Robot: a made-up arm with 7 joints.
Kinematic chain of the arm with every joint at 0, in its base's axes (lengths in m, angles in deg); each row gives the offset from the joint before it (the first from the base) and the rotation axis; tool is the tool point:
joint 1: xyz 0 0 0.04 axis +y
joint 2: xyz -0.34 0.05 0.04 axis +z
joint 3: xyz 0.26 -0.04 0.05 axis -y
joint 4: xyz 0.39 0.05 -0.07 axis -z
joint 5: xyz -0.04 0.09 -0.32 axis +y
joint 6: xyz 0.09 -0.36 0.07 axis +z
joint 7: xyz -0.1 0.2 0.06 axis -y
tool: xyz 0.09 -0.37 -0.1
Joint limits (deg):
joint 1: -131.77..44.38
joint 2: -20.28..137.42
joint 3: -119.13..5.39
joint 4: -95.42..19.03
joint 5: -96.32..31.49
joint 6: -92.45..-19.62
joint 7: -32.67..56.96
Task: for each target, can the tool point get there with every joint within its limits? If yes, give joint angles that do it. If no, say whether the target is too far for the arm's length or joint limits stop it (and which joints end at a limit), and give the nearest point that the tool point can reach.
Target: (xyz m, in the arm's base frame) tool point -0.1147 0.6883 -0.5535
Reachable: yes | joints -3.84 91.98 -29.49 -74.44 -49.23 -81.10 19.30
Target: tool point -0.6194 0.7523 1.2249
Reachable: no: joint limits stop it (at a limit: joint 1, joint 2, joint 3, joint 4, joint 6, joint 7) | nearest point -0.8846 0.7739 0.8234 | short by 0.482 m
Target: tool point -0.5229 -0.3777 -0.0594
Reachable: yes | joints 9.69 13.43 -106.49 -14.39 -51.76 -39.03 -11.56
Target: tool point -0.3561 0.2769 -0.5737
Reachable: yes | joints 14.99 107.42 -60.68 -60.71 -81.80 -68.59 -1.01
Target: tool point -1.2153 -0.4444 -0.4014
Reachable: no: joint limits stop it (at a limit: joint 3, joint 4, joint 5, joint 7) | nearest point -0.8355 -0.2240 -0.2635 | short by 0.460 m
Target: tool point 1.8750 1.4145 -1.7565
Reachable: no: too far | nearest point 0.9031 0.7107 -0.8253 | short by 1.519 m
